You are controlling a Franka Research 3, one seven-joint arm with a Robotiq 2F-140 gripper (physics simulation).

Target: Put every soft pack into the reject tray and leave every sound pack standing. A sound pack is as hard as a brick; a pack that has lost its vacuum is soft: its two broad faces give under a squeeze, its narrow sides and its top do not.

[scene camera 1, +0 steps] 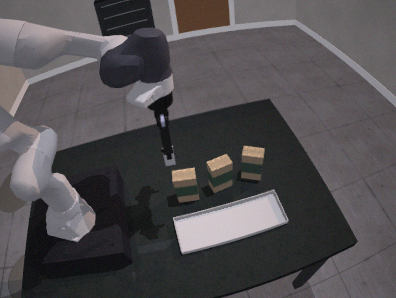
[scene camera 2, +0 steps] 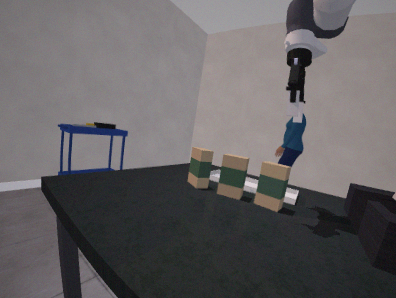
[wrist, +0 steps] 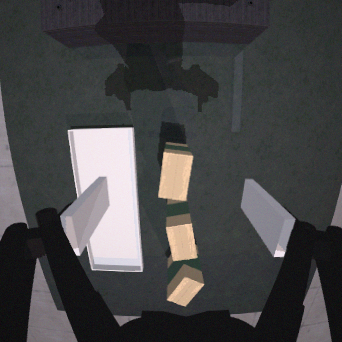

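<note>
Three tan packs with green bands stand upright in a spaced row. The pack nearest the robot base (scene camera 1: 185,186) (scene camera 2: 272,187) (wrist: 176,176), the middle pack (scene camera 1: 220,174) (scene camera 2: 233,177) (wrist: 181,242) and the far pack (scene camera 1: 252,164) (scene camera 2: 200,168) (wrist: 185,292) are turned at slightly different angles. Looks do not tell soft from sound. The white reject tray (scene camera 1: 230,225) (scene camera 2: 292,195) (wrist: 110,155) lies beside the row and is empty. My gripper (scene camera 1: 169,159) (scene camera 2: 296,114) (wrist: 175,192) is open and empty, pointing down high above the table, clear of the packs.
The dark table (scene camera 1: 310,220) (scene camera 2: 125,215) (wrist: 40,150) carries the packs and tray. The dark base block (scene camera 1: 112,250) (scene camera 2: 382,237) (wrist: 155,35) stands at the robot's end. A blue cart (scene camera 2: 122,133) and a person (scene camera 2: 295,135) are beyond the table, and a dark cabinet (scene camera 1: 125,19) stands behind.
</note>
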